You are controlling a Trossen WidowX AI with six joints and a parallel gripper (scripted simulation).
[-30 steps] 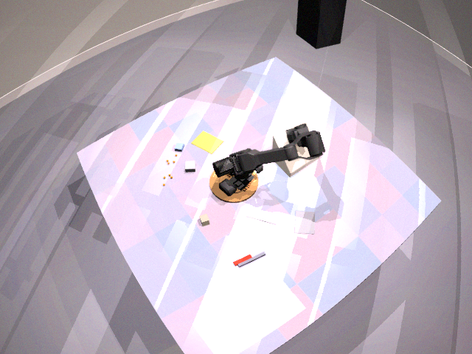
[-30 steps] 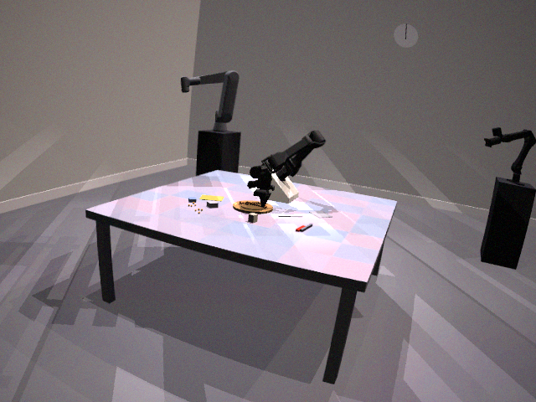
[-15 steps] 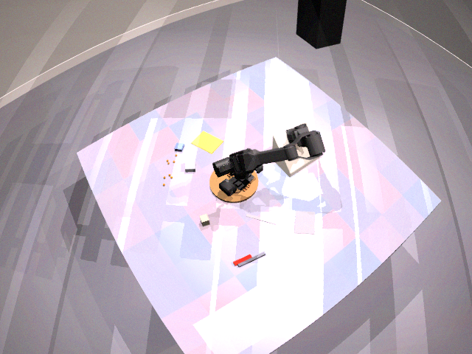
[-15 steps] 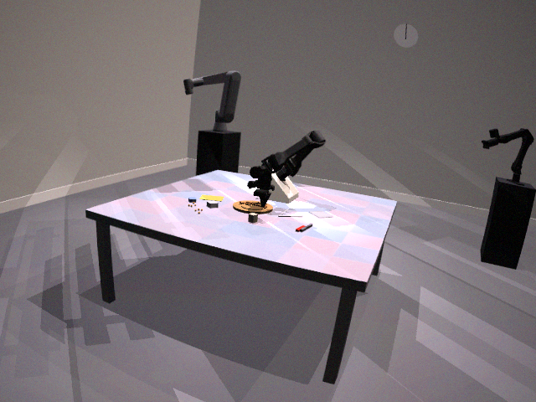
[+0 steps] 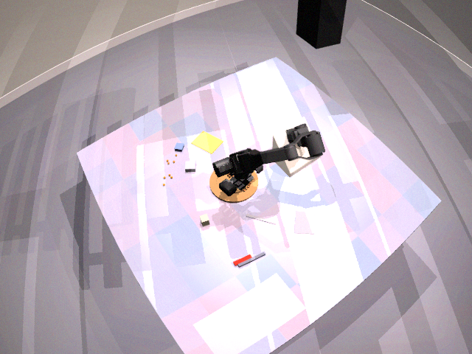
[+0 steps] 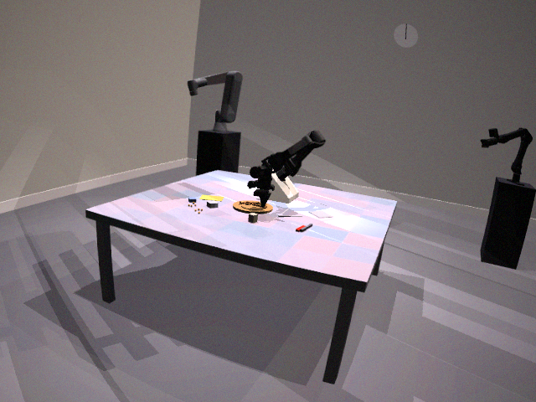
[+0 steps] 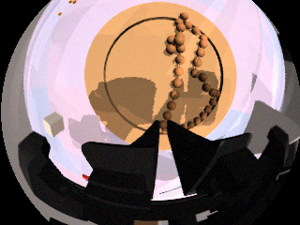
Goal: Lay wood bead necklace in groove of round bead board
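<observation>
Right now the round bead board is 50 mm to the right of my gripper tip, 10 mm below it and 10 mm ahead of it. The rest, counted from my gripper tip: cream cube (190 mm ahead, 60 mm to the left); white block (210 mm to the right, 140 mm ahead); thin rod (150 mm to the left, 10 mm below).
</observation>
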